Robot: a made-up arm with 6 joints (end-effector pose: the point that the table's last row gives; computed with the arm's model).
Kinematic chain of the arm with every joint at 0, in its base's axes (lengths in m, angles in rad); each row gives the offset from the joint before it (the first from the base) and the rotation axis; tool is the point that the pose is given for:
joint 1: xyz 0 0 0.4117 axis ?
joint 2: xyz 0 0 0 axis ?
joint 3: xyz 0 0 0.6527 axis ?
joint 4: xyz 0 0 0 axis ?
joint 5: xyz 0.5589 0 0 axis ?
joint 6: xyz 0 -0.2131 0 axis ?
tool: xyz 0 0 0
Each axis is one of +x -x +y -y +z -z.
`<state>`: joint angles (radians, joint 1 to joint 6).
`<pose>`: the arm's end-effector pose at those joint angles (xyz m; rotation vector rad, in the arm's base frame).
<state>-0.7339 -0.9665 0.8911 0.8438 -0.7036 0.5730</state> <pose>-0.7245 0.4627 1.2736 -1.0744 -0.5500 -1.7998</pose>
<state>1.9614 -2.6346 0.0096 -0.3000 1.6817 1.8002</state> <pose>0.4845 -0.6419 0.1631 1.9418 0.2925 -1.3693</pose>
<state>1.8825 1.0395 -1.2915 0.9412 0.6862 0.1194</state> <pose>0.0267 0.3263 0.2187 1.6626 -0.9675 -2.3788</pose>
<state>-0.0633 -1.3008 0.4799 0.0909 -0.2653 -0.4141</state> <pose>-0.7763 -0.1634 1.1284 0.2311 -1.5120 0.1781</pose>
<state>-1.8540 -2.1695 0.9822 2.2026 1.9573 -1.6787</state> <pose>0.4272 1.0175 -0.1337 -2.7137 0.8892 -0.9895</pose>
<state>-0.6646 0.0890 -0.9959 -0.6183 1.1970 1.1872</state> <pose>0.0580 -0.2661 0.5099 -0.8099 0.5370 -1.1576</pose>
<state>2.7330 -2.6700 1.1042 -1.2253 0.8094 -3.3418</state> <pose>0.8232 -0.2778 -0.3385 1.7297 0.9574 -0.2751</pose>
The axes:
joint 1: +z
joint 2: +y
joint 3: -y
joint 4: -x
joint 5: -y
joint 6: -x

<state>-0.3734 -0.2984 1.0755 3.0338 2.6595 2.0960</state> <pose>-0.0205 0.2356 1.5881 1.0773 1.0545 -0.8721</pose>
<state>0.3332 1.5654 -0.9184 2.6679 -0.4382 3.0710</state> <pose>0.1930 0.2675 -0.0034 -0.2213 1.9403 -0.4156</pose>
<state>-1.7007 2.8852 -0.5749 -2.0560 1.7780 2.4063</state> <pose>0.1382 0.2908 0.1344 -0.0435 -2.2017 -1.5567</pose>
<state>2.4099 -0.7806 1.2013 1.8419 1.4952 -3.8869</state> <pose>0.6098 -0.6243 1.3057 -0.0818 -0.4974 -2.4527</pose>
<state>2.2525 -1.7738 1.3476 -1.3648 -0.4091 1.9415</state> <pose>0.7861 -0.8996 0.4999 2.0713 -1.6068 -0.3420</pose>
